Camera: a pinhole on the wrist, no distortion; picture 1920 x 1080 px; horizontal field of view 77.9 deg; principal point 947.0 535.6 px. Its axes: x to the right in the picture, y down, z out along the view. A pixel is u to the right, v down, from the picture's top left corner.
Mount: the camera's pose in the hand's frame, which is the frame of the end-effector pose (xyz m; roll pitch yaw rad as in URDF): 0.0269 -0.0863 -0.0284 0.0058 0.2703 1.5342
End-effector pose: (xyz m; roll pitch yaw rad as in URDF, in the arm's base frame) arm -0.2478 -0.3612 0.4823 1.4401 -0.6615 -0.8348
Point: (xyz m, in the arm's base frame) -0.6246 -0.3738 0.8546
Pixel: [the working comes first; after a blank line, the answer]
In the camera's frame: 0.3715 0.0111 0.4884

1850.6 562.7
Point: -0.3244 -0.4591 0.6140
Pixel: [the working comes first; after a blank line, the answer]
In the camera's frame: 0.1139 -0.0636 0.1997

1624.2 157.4
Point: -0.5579 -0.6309 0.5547
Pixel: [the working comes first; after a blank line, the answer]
In the camera's frame: -0.0272 -0.0049 0.4531

875.7 522.6
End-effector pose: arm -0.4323 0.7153 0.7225 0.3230 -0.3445 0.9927
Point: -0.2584 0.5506 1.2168
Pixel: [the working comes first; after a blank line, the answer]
In the camera's frame: -0.1310 -0.0959 0.5434

660.8 326.1
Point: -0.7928 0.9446 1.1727
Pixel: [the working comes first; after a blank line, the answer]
In the camera's frame: 0.5285 -0.0949 0.4544

outside the picture
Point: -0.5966 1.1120 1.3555
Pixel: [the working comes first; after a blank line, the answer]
In the camera's frame: 0.4708 -0.3902 0.5512

outside the picture
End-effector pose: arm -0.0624 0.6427 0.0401 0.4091 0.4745 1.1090
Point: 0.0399 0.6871 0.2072
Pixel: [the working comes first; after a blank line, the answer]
In the camera's frame: 0.0294 0.0322 0.2457

1089.1 691.4
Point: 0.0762 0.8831 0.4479
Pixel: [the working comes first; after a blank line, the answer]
In the camera's frame: 0.1275 -0.0203 0.5378

1228.5 490.8
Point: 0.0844 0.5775 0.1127
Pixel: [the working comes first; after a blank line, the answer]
In the camera's frame: -0.0758 0.0533 0.1389

298.7 991.6
